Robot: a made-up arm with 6 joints. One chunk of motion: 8 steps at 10 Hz.
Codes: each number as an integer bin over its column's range. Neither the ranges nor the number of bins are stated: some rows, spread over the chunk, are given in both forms.
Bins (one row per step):
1: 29 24 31 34 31 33
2: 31 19 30 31 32 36
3: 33 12 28 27 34 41
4: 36 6 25 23 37 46
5: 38 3 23 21 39 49
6: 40 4 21 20 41 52
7: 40 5 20 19 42 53
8: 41 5 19 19 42 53
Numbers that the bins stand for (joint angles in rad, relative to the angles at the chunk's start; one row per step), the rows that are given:
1: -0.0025 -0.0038 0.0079 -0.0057 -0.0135 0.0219
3: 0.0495 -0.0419 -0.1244 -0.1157 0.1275 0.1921
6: 0.1406 -0.0673 -0.4333 -0.2257 0.4563 0.4260
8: 0.1537 -0.0641 -0.5216 -0.2414 0.5033 0.4473
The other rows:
2: 0.0235 -0.0197 -0.0362 -0.0529 0.0335 0.0857
4: 0.0886 -0.0610 -0.2568 -0.1786 0.2684 0.2984
5: 0.1146 -0.0705 -0.3451 -0.2100 0.3624 0.3622
7: 0.1406 -0.0641 -0.4775 -0.2414 0.5033 0.4473

